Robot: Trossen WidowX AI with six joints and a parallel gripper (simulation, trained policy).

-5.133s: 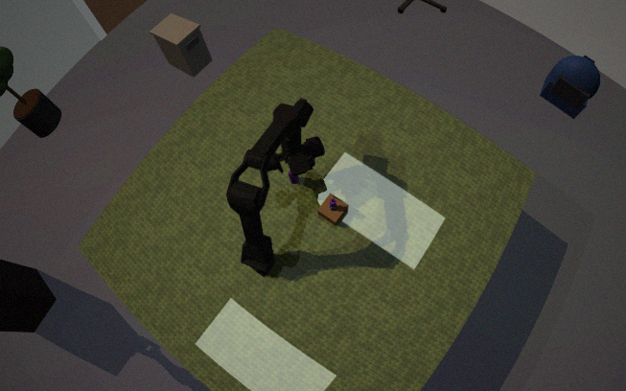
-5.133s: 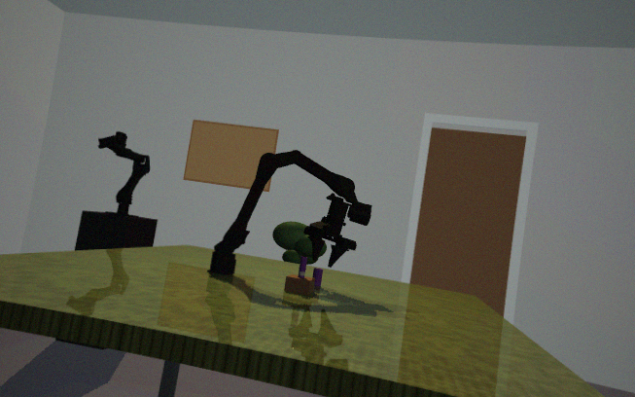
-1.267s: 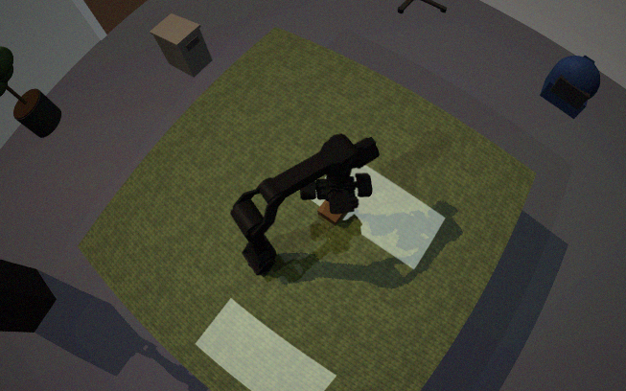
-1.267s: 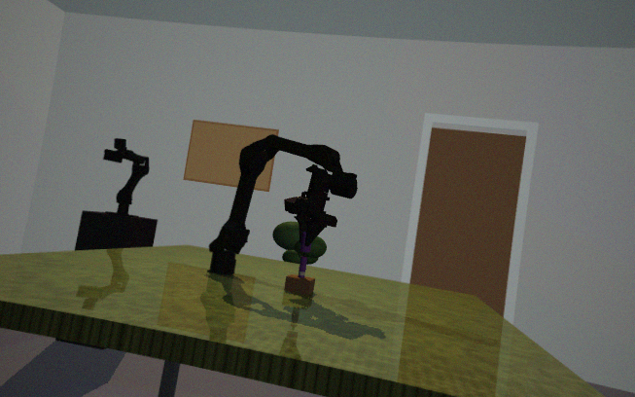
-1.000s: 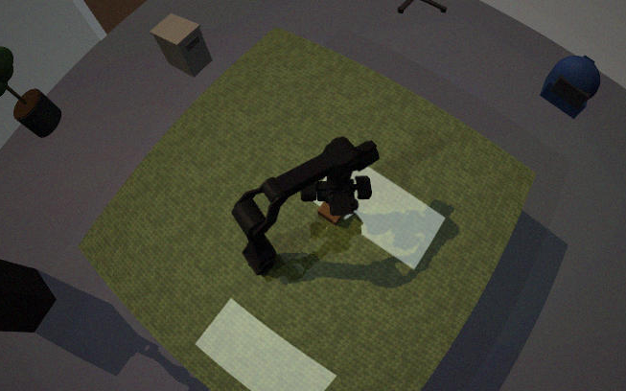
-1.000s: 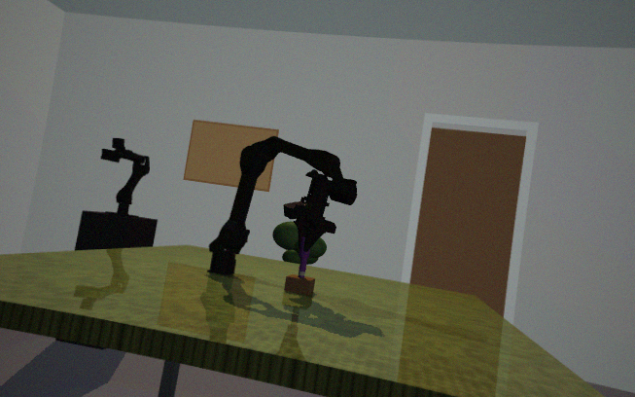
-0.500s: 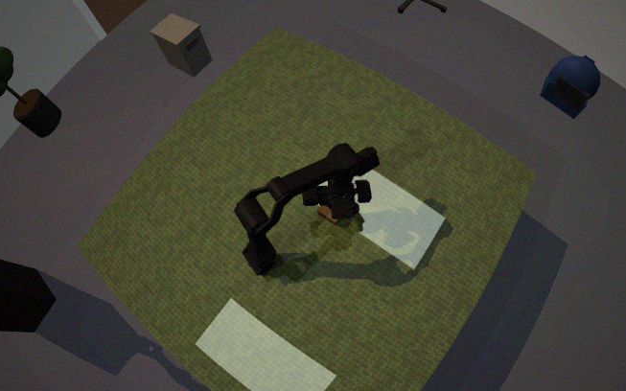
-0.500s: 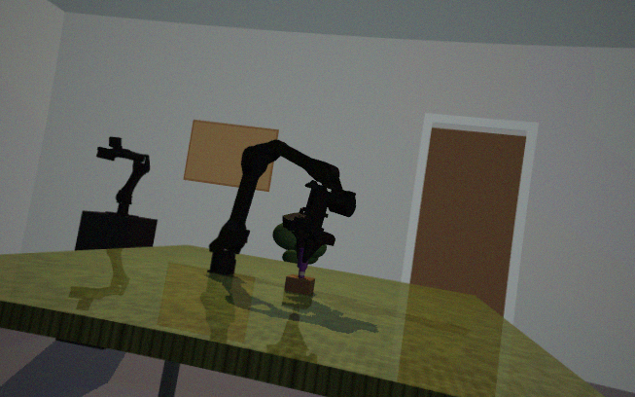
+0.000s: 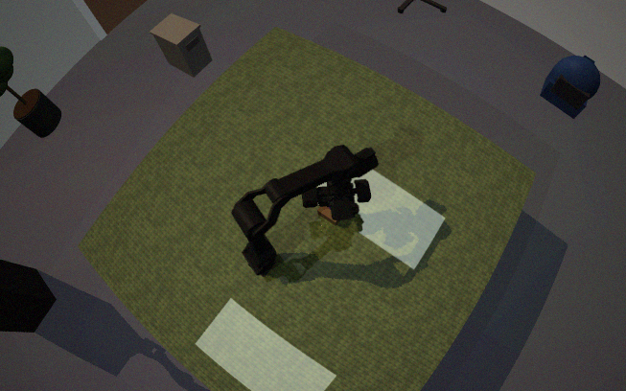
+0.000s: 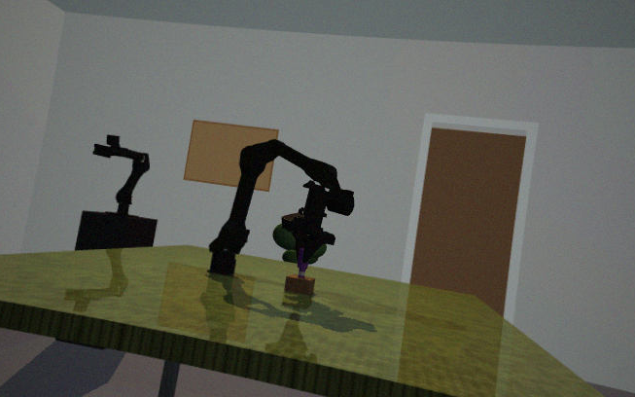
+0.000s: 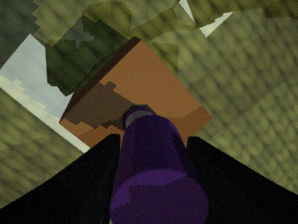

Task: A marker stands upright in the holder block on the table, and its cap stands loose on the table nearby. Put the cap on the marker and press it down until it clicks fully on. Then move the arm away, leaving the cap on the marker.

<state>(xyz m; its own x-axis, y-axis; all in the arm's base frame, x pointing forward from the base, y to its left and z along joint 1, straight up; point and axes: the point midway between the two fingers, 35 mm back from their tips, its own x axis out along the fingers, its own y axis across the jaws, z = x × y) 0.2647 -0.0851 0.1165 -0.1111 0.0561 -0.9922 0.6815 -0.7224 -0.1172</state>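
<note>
My gripper tip is 1 cm short of the thin band and 3 cm above it. Round my gripper tip: purple cap 1 cm above; brown holder block 1 cm ahead, 6 cm below.
</note>
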